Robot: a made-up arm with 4 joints.
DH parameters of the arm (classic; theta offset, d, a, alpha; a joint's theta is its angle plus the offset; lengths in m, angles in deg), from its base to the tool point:
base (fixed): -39.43 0 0.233 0
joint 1: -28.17 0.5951 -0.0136 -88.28
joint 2: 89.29 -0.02 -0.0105 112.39
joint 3: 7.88 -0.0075 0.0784 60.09
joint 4: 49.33 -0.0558 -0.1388 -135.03
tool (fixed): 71.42 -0.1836 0 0
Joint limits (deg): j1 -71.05..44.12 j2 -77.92..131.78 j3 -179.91..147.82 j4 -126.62..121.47
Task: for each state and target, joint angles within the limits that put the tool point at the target. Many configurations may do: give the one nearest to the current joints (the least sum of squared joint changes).
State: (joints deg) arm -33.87 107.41 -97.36 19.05
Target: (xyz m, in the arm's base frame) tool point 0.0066 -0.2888 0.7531
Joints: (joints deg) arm -19.62 90.98 -97.93 39.81
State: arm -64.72 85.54 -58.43 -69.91
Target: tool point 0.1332 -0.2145 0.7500
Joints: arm -50.58 65.06 -70.82 -42.14
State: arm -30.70 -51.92 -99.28 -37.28
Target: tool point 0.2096 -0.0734 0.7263
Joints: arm -17.77 -17.11 -75.45 -68.53
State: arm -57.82 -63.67 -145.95 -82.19
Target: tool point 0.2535 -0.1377 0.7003
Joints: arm -51.92 -77.92 -101.87 -101.93
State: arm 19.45 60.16 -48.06 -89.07
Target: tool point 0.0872 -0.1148 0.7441
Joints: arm -1.35 20.79 -31.64 -53.99
